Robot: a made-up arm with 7 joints.
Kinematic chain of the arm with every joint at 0, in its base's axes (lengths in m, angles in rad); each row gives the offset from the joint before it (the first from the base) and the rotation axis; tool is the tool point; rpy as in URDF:
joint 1: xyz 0 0 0.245 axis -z
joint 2: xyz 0 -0.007 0.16 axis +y
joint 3: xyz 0 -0.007 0.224 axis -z
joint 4: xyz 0 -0.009 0.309 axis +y
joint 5: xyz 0 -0.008 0.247 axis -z
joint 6: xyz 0 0 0.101 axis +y
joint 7: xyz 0 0 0.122 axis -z
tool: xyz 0 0 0 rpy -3.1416 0 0
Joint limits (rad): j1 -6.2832..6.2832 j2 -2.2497..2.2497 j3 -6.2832..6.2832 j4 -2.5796..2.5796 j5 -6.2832..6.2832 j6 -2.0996..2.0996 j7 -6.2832..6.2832
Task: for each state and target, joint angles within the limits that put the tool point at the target. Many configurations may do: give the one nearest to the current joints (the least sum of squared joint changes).
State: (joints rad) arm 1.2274 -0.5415 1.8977 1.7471 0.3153 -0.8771 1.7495
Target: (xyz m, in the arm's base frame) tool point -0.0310 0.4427 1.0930
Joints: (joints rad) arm 2.0367 -0.1080 2.5251 1.3528 0.1293 -1.0876 1.7495
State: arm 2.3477 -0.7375 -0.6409 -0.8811 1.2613 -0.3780 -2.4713
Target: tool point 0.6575 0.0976 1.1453
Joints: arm 3.0813 -0.6397 -0.5552 -0.1980 1.3039 -0.2301 -2.4713
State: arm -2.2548 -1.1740 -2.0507 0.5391 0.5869 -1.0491 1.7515
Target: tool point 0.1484 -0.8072 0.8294
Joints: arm -1.9333 -0.9636 -1.9704 0.6893 0.5773 -1.0417 1.7515
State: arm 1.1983 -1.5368 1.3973 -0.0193 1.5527 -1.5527 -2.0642
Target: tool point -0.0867 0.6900 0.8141
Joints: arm 1.2409 -1.1268 1.4708 -0.4615 1.4166 -2.0100 -2.0642
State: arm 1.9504 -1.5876 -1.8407 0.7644 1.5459 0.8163 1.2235
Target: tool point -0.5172 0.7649 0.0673
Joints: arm 0.9004 -1.9897 -1.7959 0.1595 1.6385 0.5740 1.2235
